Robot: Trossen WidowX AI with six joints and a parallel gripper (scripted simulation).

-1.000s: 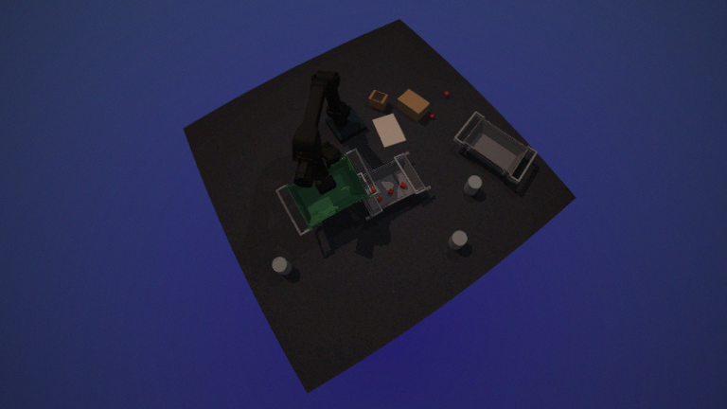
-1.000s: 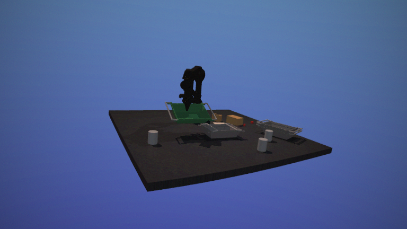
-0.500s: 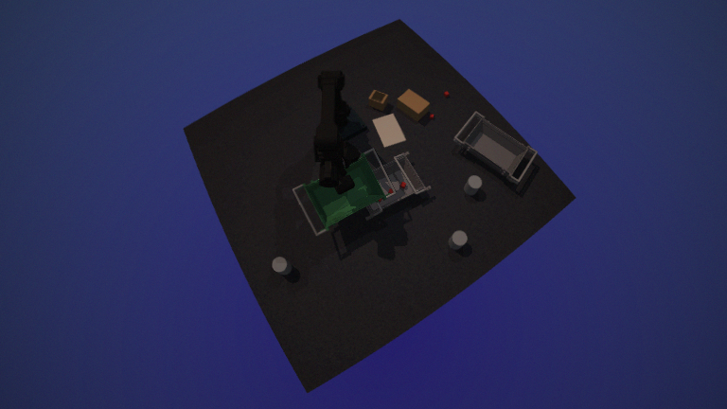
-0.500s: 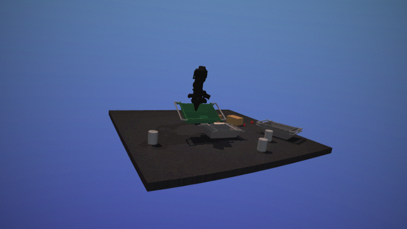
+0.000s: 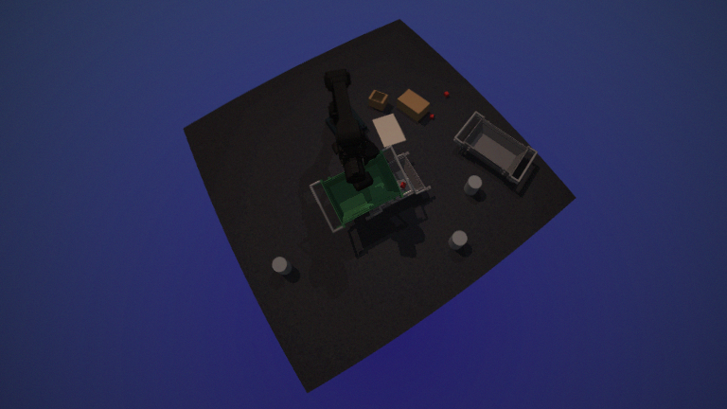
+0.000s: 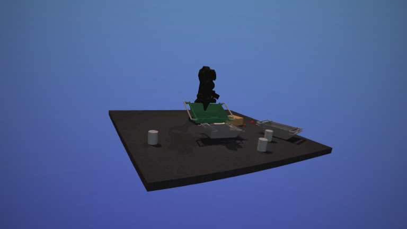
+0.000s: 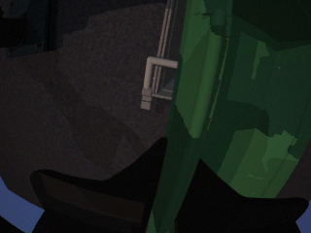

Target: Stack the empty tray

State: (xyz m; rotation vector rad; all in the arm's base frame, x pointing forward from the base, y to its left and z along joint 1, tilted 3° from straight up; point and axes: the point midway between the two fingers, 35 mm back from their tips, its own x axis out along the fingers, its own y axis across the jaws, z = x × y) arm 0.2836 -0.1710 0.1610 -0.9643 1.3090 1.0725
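Right now my gripper tip is 7 cm short of the green tray and 2 cm to the left of it. From my gripper tip the other things lie so: beige sheet: 11 cm behind, 30 cm to the left, 16 cm below.
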